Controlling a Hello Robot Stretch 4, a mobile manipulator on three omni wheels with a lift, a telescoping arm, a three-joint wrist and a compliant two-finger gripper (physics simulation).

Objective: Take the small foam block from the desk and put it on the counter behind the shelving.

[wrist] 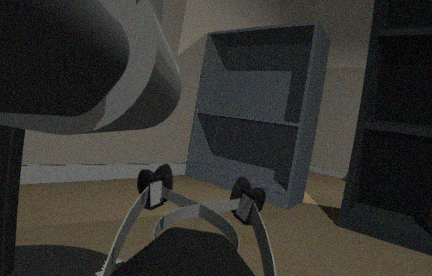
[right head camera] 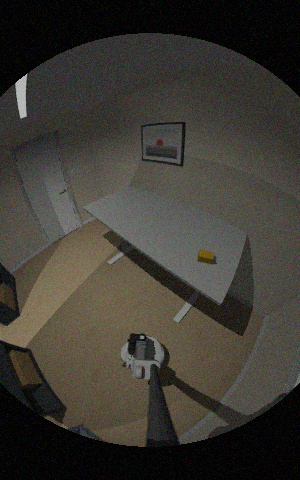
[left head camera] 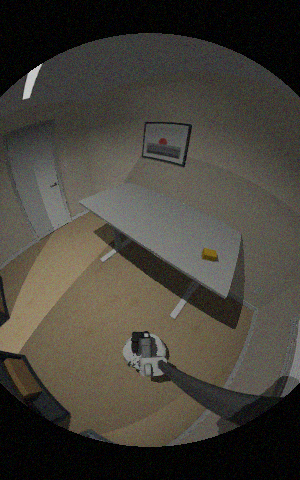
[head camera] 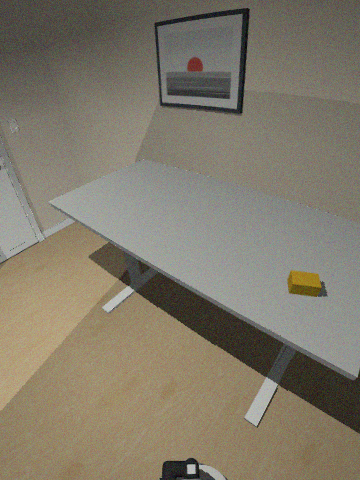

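The small foam block is yellow and lies on the desk, toward its right end. My gripper is open in the wrist view, its two dark fingertips wide apart with nothing between them. It is away from the desk and the block, and points toward shelving across the floor. The counter behind the shelving does not show in these views.
A second, darker shelf unit stands at the right of the wrist view. Shelving with brown boxes shows at the lower left of the side head views. A door is at the left. A framed picture hangs above the desk.
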